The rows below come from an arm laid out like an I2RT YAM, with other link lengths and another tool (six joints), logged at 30 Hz.
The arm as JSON. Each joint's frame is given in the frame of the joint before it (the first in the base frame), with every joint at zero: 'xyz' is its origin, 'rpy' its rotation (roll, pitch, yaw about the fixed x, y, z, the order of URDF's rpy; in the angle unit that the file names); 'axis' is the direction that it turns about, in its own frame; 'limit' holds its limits. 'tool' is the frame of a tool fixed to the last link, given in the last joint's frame.
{
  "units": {
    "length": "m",
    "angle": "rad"
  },
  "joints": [
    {
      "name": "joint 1",
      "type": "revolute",
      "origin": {
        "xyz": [
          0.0,
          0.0,
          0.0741
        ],
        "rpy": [
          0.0,
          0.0,
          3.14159
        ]
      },
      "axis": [
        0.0,
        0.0,
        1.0
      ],
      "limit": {
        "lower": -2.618,
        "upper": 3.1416
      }
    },
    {
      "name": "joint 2",
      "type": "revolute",
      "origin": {
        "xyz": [
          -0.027,
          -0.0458,
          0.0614
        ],
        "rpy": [
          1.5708,
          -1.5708,
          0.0
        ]
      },
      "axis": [
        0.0,
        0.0,
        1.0
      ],
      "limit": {
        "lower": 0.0,
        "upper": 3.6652
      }
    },
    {
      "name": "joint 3",
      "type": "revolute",
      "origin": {
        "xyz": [
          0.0,
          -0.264,
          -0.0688
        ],
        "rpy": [
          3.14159,
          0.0,
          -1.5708
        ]
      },
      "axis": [
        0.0,
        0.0,
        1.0
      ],
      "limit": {
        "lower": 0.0,
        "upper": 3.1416
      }
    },
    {
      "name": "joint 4",
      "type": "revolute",
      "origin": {
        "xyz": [
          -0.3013,
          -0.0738,
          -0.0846
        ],
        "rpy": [
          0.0,
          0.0,
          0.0
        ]
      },
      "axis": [
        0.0,
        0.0,
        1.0
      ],
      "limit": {
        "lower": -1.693,
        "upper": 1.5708
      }
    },
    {
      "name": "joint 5",
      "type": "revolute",
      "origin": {
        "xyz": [
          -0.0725,
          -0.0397,
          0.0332
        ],
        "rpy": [
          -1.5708,
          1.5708,
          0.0
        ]
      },
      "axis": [
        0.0,
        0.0,
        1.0
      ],
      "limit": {
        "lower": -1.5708,
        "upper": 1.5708
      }
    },
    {
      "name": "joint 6",
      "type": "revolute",
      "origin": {
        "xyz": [
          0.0,
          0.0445,
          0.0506
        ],
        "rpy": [
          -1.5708,
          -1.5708,
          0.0
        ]
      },
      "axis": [
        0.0,
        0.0,
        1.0
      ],
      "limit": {
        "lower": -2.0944,
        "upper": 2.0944
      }
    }
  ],
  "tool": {
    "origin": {
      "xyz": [
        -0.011,
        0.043,
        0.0
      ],
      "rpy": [
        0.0,
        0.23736,
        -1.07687
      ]
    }
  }
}
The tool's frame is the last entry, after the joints.
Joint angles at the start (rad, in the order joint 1, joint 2, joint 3, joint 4, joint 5, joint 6):
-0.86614 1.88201 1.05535 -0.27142 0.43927 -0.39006
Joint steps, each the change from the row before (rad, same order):
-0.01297 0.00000 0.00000 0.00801 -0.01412 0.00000
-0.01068 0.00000 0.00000 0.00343 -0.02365 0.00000
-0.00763 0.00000 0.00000 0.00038 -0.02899 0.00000
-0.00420 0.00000 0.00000 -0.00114 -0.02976 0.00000
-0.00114 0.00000 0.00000 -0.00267 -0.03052 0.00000
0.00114 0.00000 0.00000 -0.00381 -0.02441 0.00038
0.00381 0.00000 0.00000 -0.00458 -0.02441 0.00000
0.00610 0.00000 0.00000 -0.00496 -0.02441 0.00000
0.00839 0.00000 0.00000 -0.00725 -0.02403 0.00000
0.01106 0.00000 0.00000 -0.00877 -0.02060 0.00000
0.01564 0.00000 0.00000 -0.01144 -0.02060 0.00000
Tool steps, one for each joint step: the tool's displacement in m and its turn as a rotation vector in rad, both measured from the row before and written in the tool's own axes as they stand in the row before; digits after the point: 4 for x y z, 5 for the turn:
0.0033 -0.0020 0.0029 -0.00171 -0.00838 0.01380
0.0024 -0.0012 0.0017 -0.00488 -0.01853 0.00915
0.0014 -0.0006 0.0005 -0.00619 -0.02507 0.00508
0.0004 -0.0001 -0.0005 -0.00582 -0.02741 0.00177
-0.0005 0.0004 -0.0014 -0.00580 -0.02953 -0.00130
-0.0011 0.0007 -0.0016 -0.00534 -0.02445 -0.00305
-0.0019 0.0010 -0.0022 -0.00495 -0.02565 -0.00584
-0.0027 0.0013 -0.0027 -0.00456 -0.02666 -0.00779
-0.0035 0.0018 -0.0031 -0.00590 -0.02707 -0.01063
-0.0043 0.0023 -0.0034 -0.00622 -0.02465 -0.01334
-0.0058 0.0031 -0.0043 -0.00739 -0.02629 -0.01822

